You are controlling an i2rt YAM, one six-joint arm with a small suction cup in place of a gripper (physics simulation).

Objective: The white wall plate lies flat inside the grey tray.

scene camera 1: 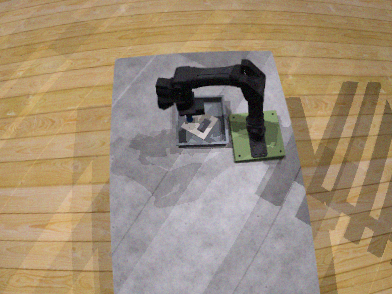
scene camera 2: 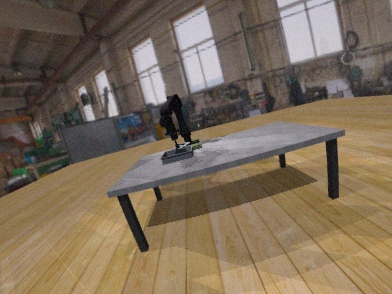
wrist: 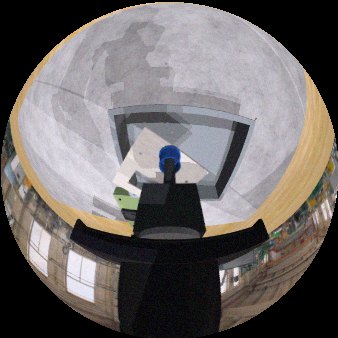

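Note:
The white wall plate (scene camera 1: 191, 127) (wrist: 141, 157) (scene camera 2: 185, 144), with a rectangular opening in its middle, hangs from my blue suction cup (scene camera 1: 189, 118) (wrist: 169, 157) (scene camera 2: 176, 143). The cup sits on the plate's solid part beside the opening. The plate is over the inside of the grey tray (scene camera 1: 202, 143) (wrist: 176, 108) (scene camera 2: 175, 157), turned at an angle to the tray's walls. In the wrist view one corner of the plate covers the tray's near-left rim, so the plate is at about rim height. The plate's shadow falls on the tray's floor.
The arm's green base plate (scene camera 1: 241, 143) (wrist: 123, 195) is bolted to the table right beside the tray. The grey table (scene camera 1: 200, 221) (scene camera 2: 253, 143) stands on a wooden floor (scene camera 1: 78, 116).

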